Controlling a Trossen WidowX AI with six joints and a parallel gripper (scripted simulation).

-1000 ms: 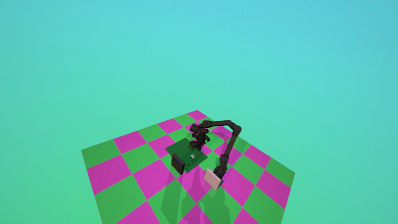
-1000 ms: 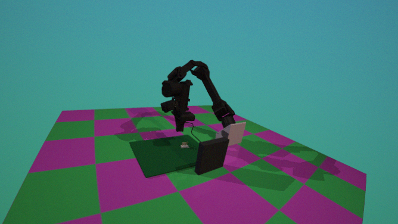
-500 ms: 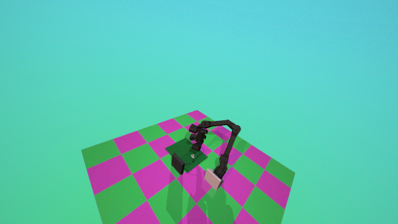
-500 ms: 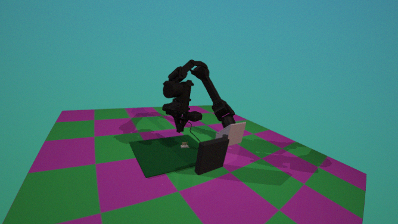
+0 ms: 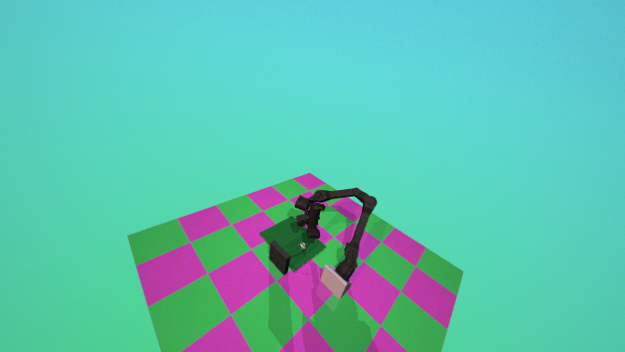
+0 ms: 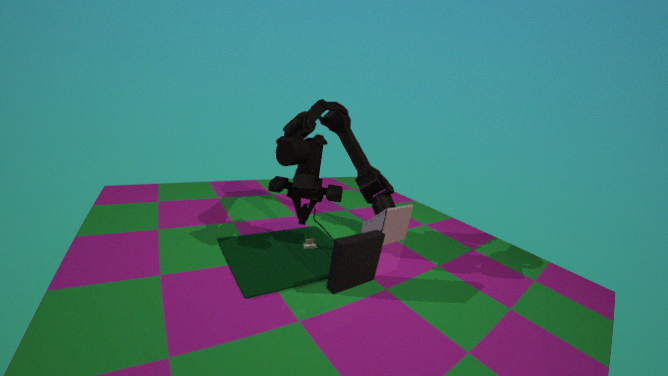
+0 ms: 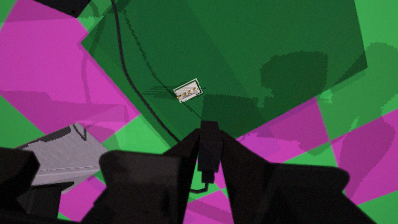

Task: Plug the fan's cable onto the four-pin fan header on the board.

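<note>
The pale four-pin header lies 7 cm below my gripper tip, 4 cm to the left of it and 1 cm behind it. The rest, counted from my gripper tip: dark green board (8 cm below, 6 cm to the left, 6 cm ahead); black fan plug (1 cm to the right, 1 cm above); black fan (21 cm to the left, 3 cm behind, 1 cm below).
</note>
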